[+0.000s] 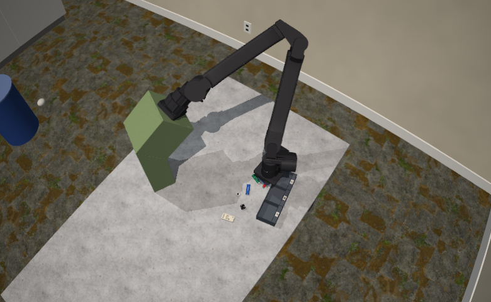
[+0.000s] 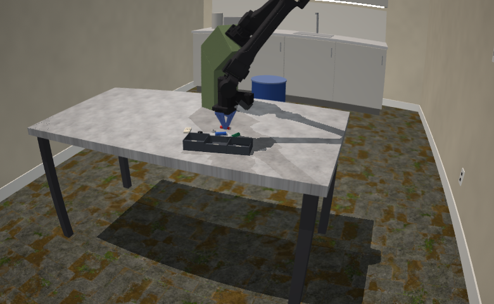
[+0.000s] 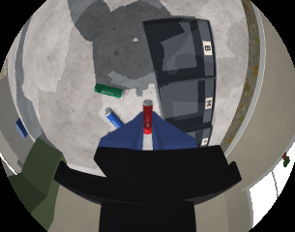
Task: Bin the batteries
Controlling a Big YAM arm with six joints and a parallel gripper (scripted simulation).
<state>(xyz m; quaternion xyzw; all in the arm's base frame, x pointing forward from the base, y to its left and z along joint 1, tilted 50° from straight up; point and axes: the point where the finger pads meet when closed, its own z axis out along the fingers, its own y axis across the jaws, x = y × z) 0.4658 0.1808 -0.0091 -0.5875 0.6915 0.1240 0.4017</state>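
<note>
Right now my hand is 60 mm past the green battery, 60 mm above it and 10 mm to the right of it. Round my hand: red battery right at my hand; then blue battery 60 mm below, 60 mm behind, 50 mm to the right; then dark three-compartment bin 60 mm ahead, 50 mm below.
</note>
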